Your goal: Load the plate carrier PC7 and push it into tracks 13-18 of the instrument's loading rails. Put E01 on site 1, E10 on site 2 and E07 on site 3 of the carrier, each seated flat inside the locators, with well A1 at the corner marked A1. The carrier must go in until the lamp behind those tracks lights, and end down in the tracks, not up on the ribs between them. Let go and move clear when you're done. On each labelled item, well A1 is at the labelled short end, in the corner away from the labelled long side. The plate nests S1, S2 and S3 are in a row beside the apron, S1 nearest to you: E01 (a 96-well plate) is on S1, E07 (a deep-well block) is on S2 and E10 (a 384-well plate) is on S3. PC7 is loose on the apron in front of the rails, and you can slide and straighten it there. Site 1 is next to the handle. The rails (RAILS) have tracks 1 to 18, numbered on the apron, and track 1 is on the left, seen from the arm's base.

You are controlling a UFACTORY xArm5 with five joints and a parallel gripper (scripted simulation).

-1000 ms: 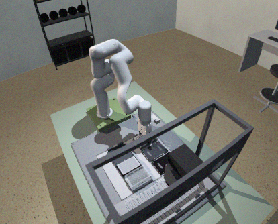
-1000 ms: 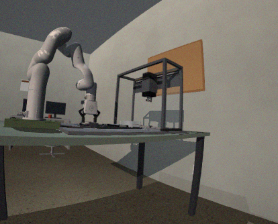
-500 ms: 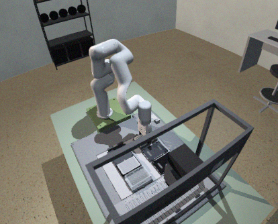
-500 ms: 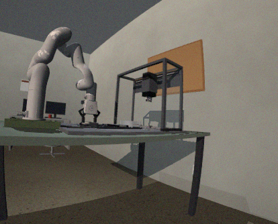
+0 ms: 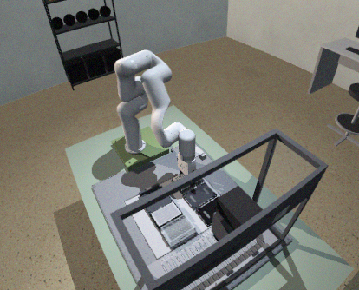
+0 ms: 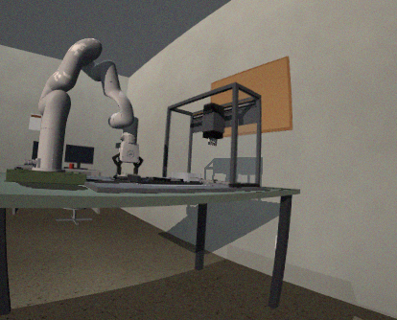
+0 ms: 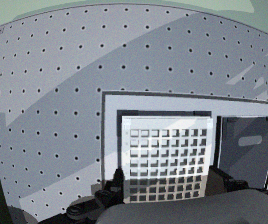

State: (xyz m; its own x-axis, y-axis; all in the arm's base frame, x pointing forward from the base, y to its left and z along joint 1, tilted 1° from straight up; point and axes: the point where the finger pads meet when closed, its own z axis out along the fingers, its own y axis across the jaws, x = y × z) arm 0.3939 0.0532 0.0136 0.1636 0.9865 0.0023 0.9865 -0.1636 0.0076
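The plate carrier PC7 is 8 cm ahead of my hand, 21 cm to the right of it and 2 cm below it. From my hand the other things lie so: 96-well plate E01: 1 cm below; then nest S3: 22 cm ahead, 4 cm to the right, 3 cm below; then nest S2: 11 cm ahead, 2 cm to the right, 3 cm below.
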